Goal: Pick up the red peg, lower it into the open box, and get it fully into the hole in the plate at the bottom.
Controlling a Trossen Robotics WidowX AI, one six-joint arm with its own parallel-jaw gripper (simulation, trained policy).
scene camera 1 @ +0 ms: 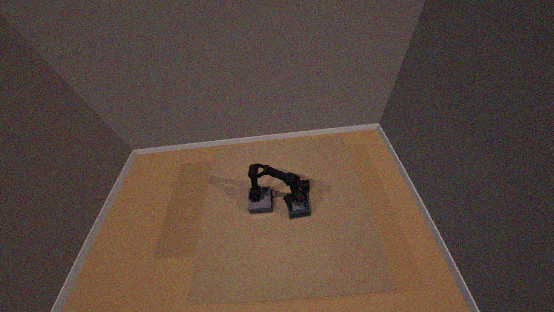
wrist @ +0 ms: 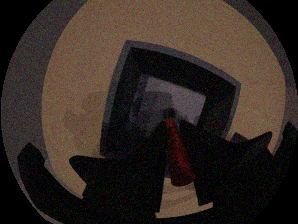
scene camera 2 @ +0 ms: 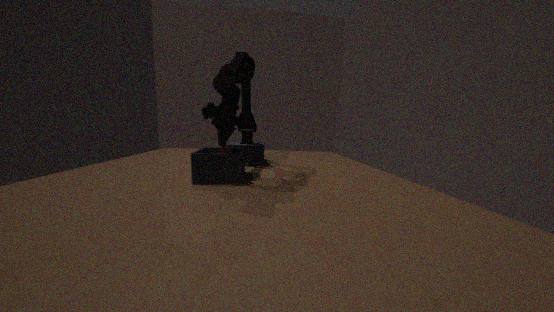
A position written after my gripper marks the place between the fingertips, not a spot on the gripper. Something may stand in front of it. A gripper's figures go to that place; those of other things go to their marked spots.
My gripper (wrist: 172,125): 0.10 m from the lens. A dark box (wrist: 139,60) is 0.17 m from the lens.
